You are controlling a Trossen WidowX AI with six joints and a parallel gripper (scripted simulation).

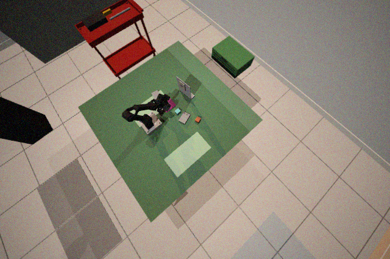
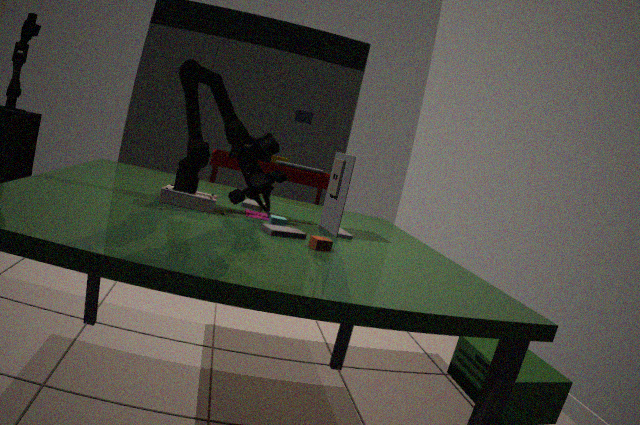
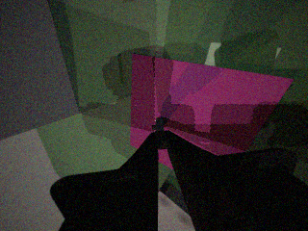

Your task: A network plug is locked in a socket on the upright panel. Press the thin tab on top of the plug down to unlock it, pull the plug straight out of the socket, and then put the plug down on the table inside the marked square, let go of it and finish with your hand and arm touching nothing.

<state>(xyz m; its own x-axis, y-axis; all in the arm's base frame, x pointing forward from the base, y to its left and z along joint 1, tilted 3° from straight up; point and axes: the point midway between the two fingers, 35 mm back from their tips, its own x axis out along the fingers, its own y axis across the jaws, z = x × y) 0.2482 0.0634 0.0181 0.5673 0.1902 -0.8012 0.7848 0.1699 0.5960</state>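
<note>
Right now my gripper tip is right at the grey network plug. Also, from my gripper tip: magenta marked square: 20 mm below, 10 mm behind; teal block: 130 mm to the right, 20 mm ahead, 10 mm below; grey panel: 200 mm ahead, 90 mm above, 30 mm to the right.
</note>
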